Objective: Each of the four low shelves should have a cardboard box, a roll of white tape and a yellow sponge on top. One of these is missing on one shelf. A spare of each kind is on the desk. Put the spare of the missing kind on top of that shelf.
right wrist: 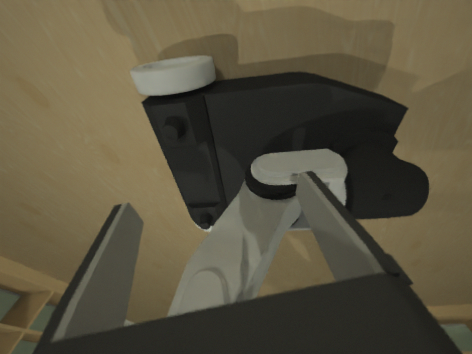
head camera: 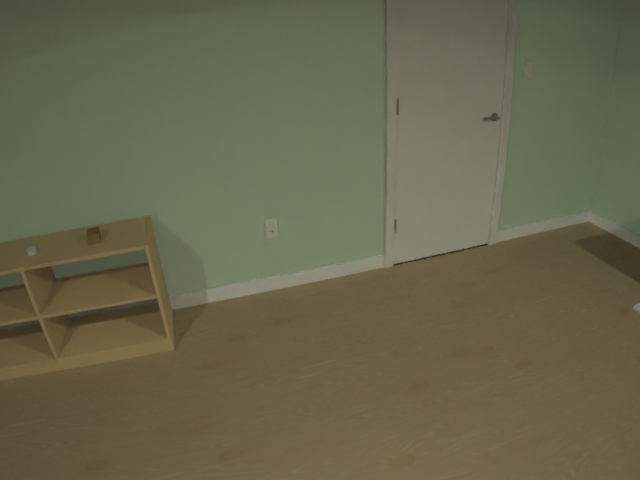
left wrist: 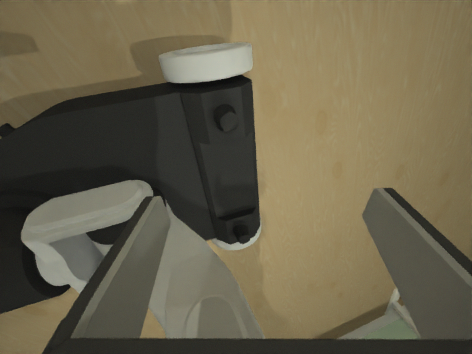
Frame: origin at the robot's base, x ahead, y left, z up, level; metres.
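Seen in the pictures: left gripper, between the fingertips: (left wrist: 264, 205); right gripper, between the fingertips: (right wrist: 218, 197).
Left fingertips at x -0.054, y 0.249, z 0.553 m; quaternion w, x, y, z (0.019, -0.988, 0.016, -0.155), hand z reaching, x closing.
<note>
A point is followed by its place in that frame.
A low wooden shelf (head camera: 116, 251) {z 0.606, x 1.664, y 0.775 m} stands against the green wall at the left of the head view, cut off by the left edge. A brown cardboard box (head camera: 93, 236) {z 0.651, x 1.753, y 0.910 m} is on its top near the right end, and a small roll of white tape (head camera: 31, 251) {z 0.629, x 1.692, y 1.223 m} is on the top to the left of the box. No sponge shows on the visible part. The desk and the spares do not show. My left gripper (left wrist: 264, 205) {z 0.553, x -0.054, y 0.249 m} is open and empty above the robot's base and the floor. My right gripper (right wrist: 218, 197) {z 0.538, x -0.151, y -0.263 m} is open and empty, also above the base and floor.
A white door (head camera: 444, 134) {z 0.836, x 2.442, y -0.991 m} is in the wall right of the shelf. A small white object (head camera: 636, 307) shows at the head view's right edge. The robot's black base (left wrist: 125, 130) {z 0.169, x -0.200, y 0.173 m} (right wrist: 270, 120) {z 0.169, x -0.231, y -0.149 m} is below both grippers. Part of a wooden shelf (right wrist: 37, 305) {z 0.181, x 1.624, y 1.227 m} shows at lower left in the right wrist view.
</note>
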